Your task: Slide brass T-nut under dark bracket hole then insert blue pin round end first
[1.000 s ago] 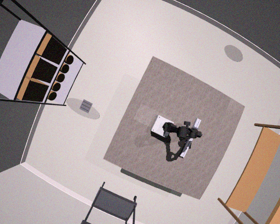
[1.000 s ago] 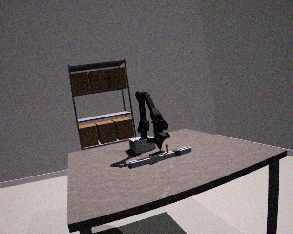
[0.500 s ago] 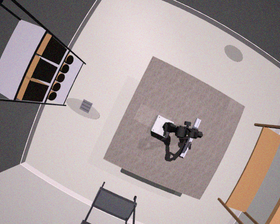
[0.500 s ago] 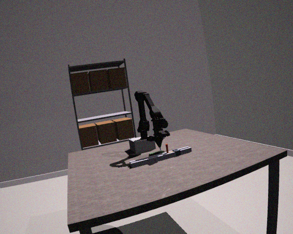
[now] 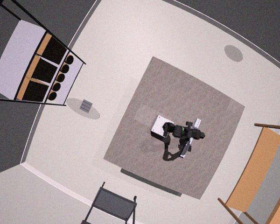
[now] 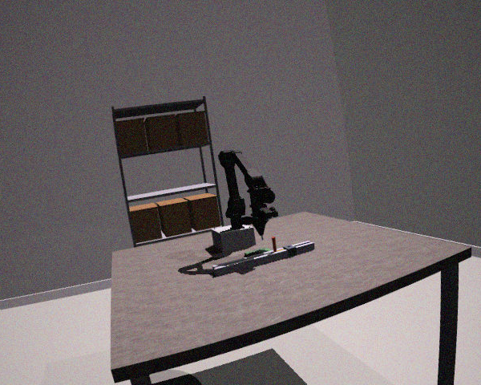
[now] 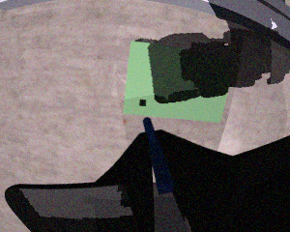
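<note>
Now: the green tray 7 cm below my gripper tip, 2 cm to the right of it and 2 cm ahead of it. From my gripper tip the other things lie so: blue pin (right at my gripper tip).
</note>
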